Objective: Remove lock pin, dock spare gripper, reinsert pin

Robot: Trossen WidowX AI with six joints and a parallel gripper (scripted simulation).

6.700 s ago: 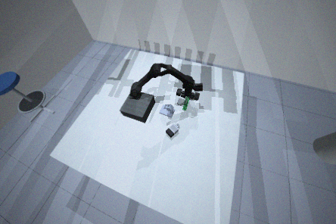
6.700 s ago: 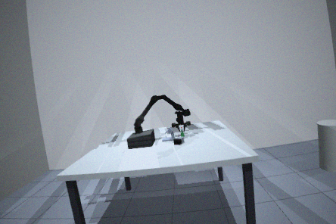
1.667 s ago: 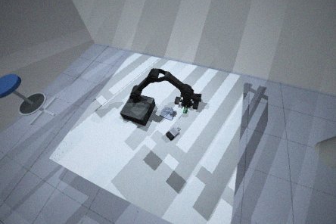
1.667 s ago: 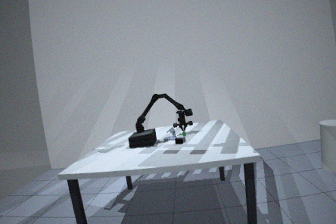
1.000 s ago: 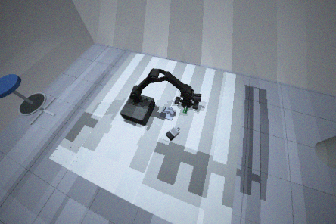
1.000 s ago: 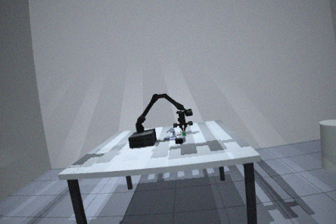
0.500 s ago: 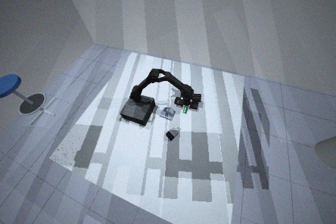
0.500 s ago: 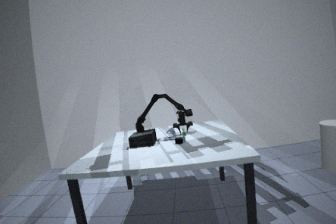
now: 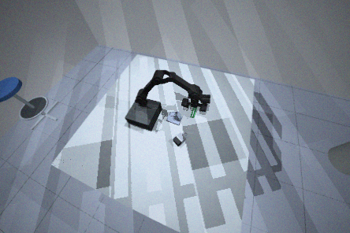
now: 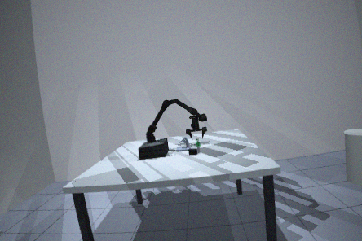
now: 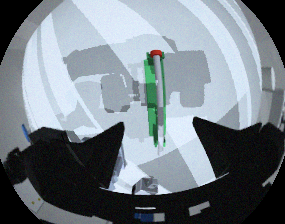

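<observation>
My gripper tip is 3 cm above the green bracket and 2 cm to the right of it. The rest, counted from my gripper tip: mount (12 cm behind, 10 cm to the right); spare gripper (24 cm to the right, 4 cm behind, 3 cm below).
</observation>
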